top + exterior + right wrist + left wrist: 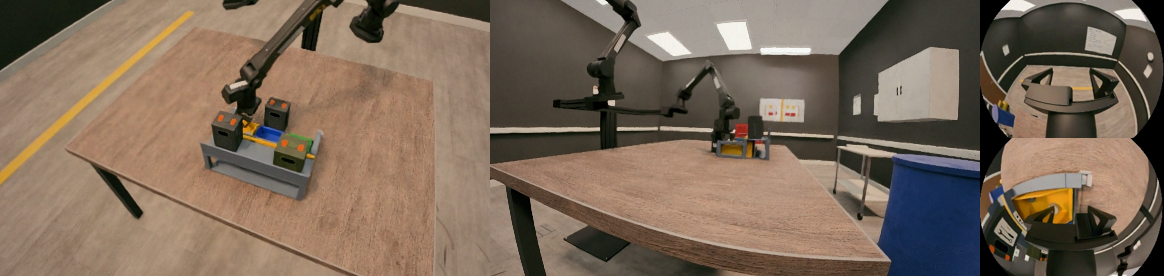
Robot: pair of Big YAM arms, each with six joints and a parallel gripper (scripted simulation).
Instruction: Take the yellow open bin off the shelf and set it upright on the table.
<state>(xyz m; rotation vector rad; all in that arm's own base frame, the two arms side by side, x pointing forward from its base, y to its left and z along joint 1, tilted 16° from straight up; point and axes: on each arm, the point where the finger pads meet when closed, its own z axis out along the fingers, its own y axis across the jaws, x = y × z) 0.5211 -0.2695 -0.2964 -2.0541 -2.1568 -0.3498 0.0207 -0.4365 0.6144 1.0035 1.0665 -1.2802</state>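
The yellow open bin is 80 mm ahead of my left hand, 10 mm to the left of it and 10 mm below it. Round my left hand: grey shelf: 120 mm to the left, 100 mm ahead, 10 mm above; dark lidded bin: 100 mm to the left, 60 mm behind, 10 mm above.
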